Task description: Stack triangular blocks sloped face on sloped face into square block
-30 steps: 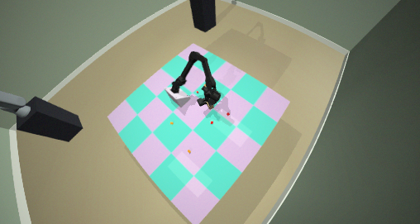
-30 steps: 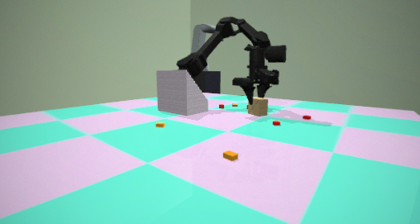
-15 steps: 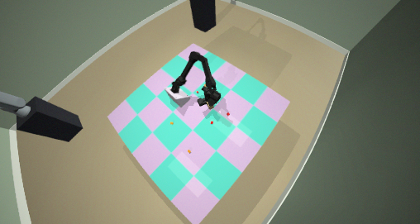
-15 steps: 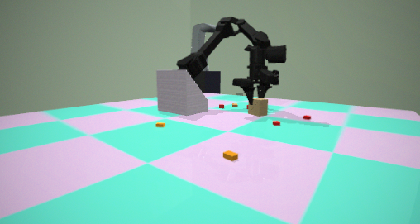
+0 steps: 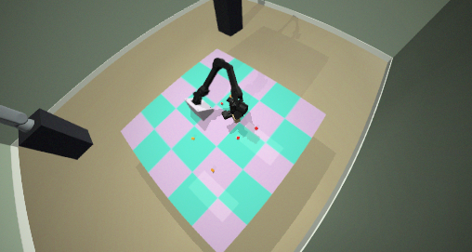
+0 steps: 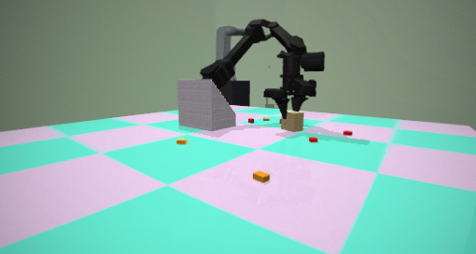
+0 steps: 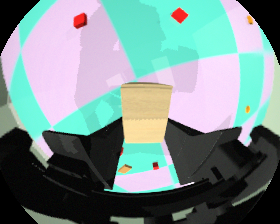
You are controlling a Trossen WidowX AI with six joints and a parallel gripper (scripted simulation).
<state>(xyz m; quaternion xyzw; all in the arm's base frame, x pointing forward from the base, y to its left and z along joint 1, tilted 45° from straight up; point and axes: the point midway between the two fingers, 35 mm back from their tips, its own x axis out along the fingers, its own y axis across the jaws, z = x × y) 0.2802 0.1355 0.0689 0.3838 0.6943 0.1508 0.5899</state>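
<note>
Now: the tan triangular block 10 mm above my gripper tip.
</note>
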